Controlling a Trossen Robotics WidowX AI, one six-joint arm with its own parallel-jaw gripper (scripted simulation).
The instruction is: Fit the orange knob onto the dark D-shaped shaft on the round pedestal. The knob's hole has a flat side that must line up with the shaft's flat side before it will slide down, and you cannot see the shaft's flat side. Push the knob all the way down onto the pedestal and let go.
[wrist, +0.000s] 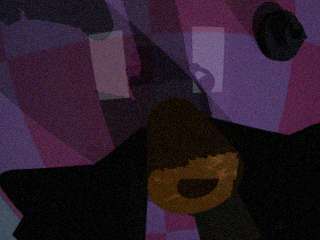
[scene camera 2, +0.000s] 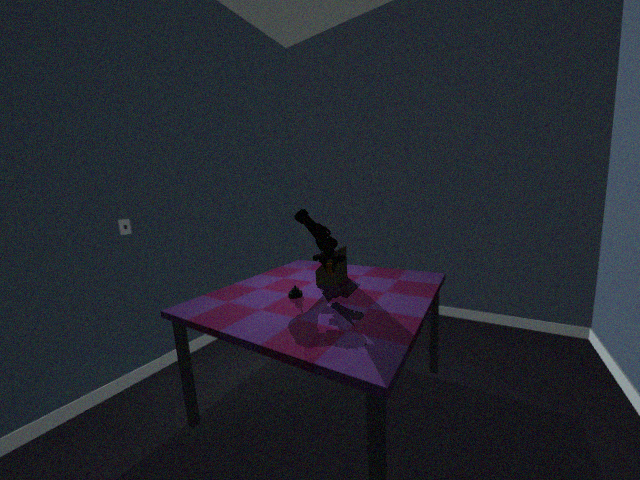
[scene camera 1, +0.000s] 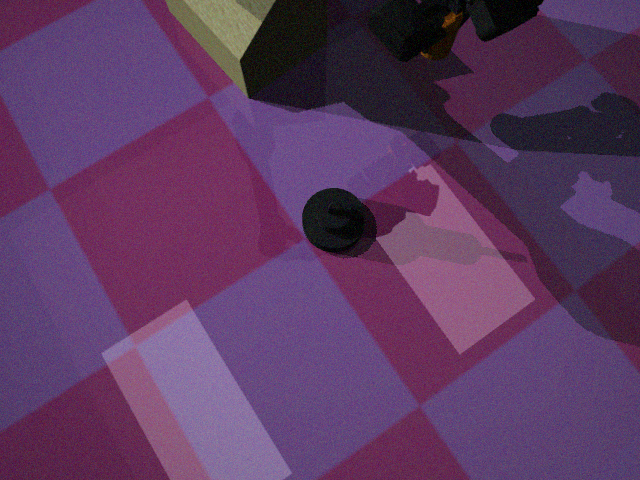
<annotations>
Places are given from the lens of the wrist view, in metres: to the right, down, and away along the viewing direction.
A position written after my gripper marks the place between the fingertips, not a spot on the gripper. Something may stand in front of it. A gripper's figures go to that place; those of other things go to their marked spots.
my gripper (wrist: 176,128): 0.01, 0.01, 0.10
dark round pedestal (wrist: 280,37): 0.18, -0.12, 0.18
</annotations>
